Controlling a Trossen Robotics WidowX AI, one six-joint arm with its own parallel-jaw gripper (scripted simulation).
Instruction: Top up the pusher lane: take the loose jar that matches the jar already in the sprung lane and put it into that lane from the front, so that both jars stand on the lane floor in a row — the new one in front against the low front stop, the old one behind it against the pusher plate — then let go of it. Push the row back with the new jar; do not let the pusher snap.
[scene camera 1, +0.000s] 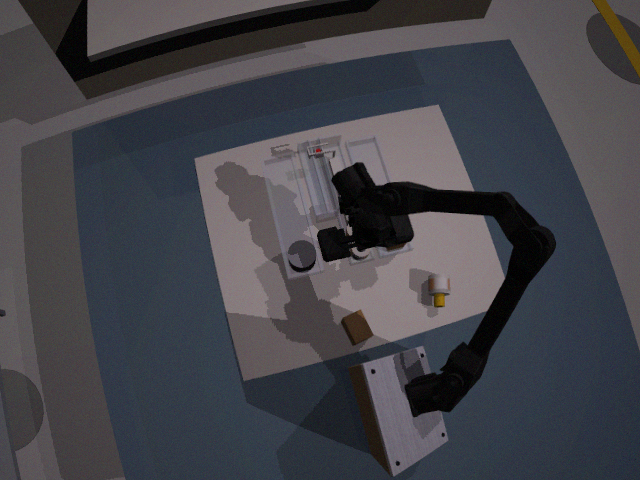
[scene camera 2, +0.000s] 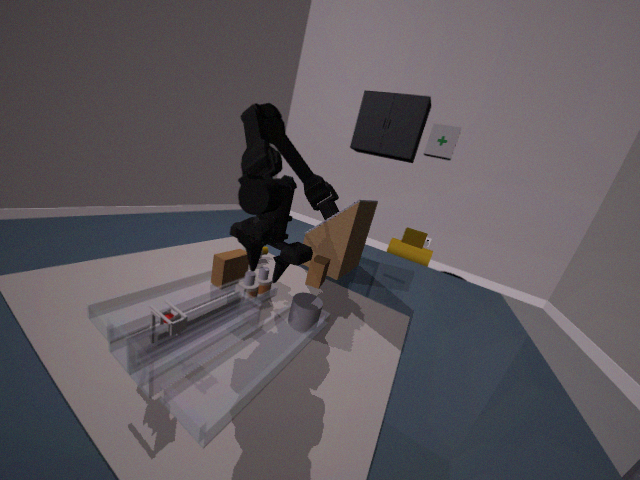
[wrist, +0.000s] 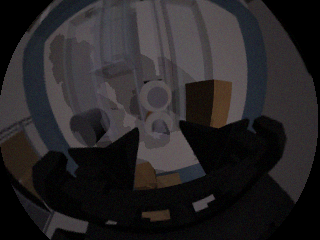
My gripper (scene camera 2: 263, 276) is open and holds nothing. Also in view: a dark grey cylinder (scene camera 2: 305, 310) and a clear sprung lane (scene camera 2: 150, 356).
The dark grey cylinder also shows in scene camera 1 (scene camera 1: 301, 255) and in the wrist view (wrist: 88, 127). My gripper also shows in scene camera 1 (scene camera 1: 361, 247) and in the wrist view (wrist: 159, 126). The clear sprung lane also shows in scene camera 1 (scene camera 1: 323, 195).
